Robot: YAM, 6 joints.
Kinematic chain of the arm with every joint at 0, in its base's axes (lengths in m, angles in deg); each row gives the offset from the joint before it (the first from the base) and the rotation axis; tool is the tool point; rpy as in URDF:
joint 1: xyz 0 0 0.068 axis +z
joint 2: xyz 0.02 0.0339 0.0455 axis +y
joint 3: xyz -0.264 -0.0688 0 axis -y
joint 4: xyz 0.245 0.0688 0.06 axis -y
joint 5: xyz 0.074 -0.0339 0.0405 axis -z
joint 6: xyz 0.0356 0 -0.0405 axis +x
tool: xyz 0 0 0 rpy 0 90 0
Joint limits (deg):
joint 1: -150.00..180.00
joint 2: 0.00..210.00
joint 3: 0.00..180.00
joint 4: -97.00..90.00
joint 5: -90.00..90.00
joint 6: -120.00..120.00
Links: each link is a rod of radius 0.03 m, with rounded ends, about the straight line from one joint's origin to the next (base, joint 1, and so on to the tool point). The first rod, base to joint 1, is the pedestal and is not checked.
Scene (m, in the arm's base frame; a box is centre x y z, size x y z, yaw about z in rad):
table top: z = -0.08
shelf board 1: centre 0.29 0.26 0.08 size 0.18 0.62 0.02 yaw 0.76
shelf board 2: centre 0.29 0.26 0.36 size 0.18 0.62 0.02 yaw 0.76
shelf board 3: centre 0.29 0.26 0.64 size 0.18 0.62 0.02 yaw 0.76
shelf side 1: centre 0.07 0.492 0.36 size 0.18 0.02 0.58 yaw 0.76
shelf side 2: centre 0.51 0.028 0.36 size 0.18 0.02 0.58 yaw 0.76
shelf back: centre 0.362 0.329 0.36 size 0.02 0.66 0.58 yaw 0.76
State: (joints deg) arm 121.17 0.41 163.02 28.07 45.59 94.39
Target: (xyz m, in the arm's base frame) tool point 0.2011 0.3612 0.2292
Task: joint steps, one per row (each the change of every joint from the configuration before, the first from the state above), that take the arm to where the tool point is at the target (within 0.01 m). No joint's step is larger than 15 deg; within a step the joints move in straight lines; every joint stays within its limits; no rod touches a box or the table.
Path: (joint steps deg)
1: -6.51 5.95 -14.82 -7.34 -3.18 2.56
2: -6.50 5.94 -14.83 -7.34 -3.17 2.56
3: -6.51 5.95 -14.82 -7.34 -3.18 2.56
4: -6.50 5.95 -14.82 -7.35 -3.17 2.56
5: -6.51 5.94 -14.83 -7.34 -3.18 2.57
6: -6.50 5.95 -14.82 -7.34 -3.17 2.56
7: -6.51 5.94 -14.82 -7.34 -3.18 2.56
8: -6.51 5.95 -14.82 -7.34 -3.18 2.56
9: -6.50 5.95 -14.83 -7.34 -3.17 2.56
10: -6.51 5.94 -14.82 -7.35 -3.18 2.56
11: 2.08 11.45 14.17 12.23 8.02 -6.40
12: 2.09 11.45 14.17 12.22 8.01 -6.40
13: 2.08 11.45 14.16 12.22 8.01 -6.41
14: 2.08 11.45 14.17 12.22 8.02 -6.40

